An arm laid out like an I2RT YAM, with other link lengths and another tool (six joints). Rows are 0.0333 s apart.
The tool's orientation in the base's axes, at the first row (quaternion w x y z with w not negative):
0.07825 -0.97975 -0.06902 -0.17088
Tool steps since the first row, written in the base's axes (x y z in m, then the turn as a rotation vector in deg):
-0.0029 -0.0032 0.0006 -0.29 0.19 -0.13
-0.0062 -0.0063 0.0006 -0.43 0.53 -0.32
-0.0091 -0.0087 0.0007 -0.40 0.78 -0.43
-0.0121 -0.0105 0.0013 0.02 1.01 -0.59
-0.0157 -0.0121 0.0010 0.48 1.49 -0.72
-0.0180 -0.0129 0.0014 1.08 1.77 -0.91
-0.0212 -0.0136 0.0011 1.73 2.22 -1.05
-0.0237 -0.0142 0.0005 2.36 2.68 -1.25
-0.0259 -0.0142 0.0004 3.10 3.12 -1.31
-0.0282 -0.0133 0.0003 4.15 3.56 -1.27
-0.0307 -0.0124 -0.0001 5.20 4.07 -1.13
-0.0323 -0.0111 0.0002 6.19 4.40 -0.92
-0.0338 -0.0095 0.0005 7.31 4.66 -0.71
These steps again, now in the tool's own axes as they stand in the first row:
-0.0028 0.0026 -0.0021 -0.29 -0.22 0.06
-0.0063 0.0051 -0.0037 -0.45 -0.55 0.25
-0.0092 0.0069 -0.0051 -0.44 -0.77 0.41
-0.0120 0.0081 -0.0070 -0.08 -0.91 0.73
-0.0156 0.0092 -0.0082 0.36 -1.29 1.09
-0.0177 0.0095 -0.0094 0.88 -1.44 1.51
-0.0209 0.0097 -0.0103 1.49 -1.76 1.93
-0.0235 0.0100 -0.0107 2.06 -2.08 2.40
-0.0255 0.0096 -0.0113 2.78 -2.38 2.77
-0.0276 0.0084 -0.0118 3.82 -2.65 3.15
-0.0300 0.0072 -0.0120 4.90 -2.99 3.46
-0.0312 0.0056 -0.0126 5.93 -3.18 3.64
-0.0324 0.0038 -0.0131 7.07 -3.28 3.85

